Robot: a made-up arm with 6 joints.
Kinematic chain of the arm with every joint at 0, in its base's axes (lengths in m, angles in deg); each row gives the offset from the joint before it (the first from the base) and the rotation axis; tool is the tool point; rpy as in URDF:
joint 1: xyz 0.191 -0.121 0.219 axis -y
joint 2: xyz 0.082 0.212 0 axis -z
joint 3: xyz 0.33 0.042 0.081 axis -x
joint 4: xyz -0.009 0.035 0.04 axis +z
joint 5: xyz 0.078 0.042 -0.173 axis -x
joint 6: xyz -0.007 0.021 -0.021 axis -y
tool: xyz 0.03 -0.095 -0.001 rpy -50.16 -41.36 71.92
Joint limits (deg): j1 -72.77..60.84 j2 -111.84..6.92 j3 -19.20..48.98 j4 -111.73..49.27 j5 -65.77..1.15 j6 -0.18..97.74
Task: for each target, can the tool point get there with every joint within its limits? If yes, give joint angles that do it. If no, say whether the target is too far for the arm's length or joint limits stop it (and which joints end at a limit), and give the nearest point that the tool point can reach.
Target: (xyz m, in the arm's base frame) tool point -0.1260 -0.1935 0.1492
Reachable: no: joint limits stop it (at a limit: joint 1, joint 2, joint 4, joint 6) | nearest point 0.2252 -0.0261 -0.1305 | short by 0.479 m
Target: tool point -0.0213 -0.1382 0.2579
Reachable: no: joint limits stop it (at a limit: joint 1, joint 2, joint 3, joint 4, joint 5) | nearest point 0.3329 -0.0420 0.5077 | short by 0.444 m
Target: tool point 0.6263 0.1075 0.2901
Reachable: yes | joints 20.36 -2.09 0.83 -48.27 -33.49 88.11
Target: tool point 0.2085 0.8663 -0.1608
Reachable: no: too far | nearest point 0.2025 0.5221 -0.0314 | short by 0.368 m
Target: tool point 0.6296 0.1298 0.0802
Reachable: yes | joints -5.71 -5.78 -1.33 -46.33 -34.79 48.66
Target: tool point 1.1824 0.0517 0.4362
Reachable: no: too far | nearest point 0.7082 0.0987 0.3323 | short by 0.488 m
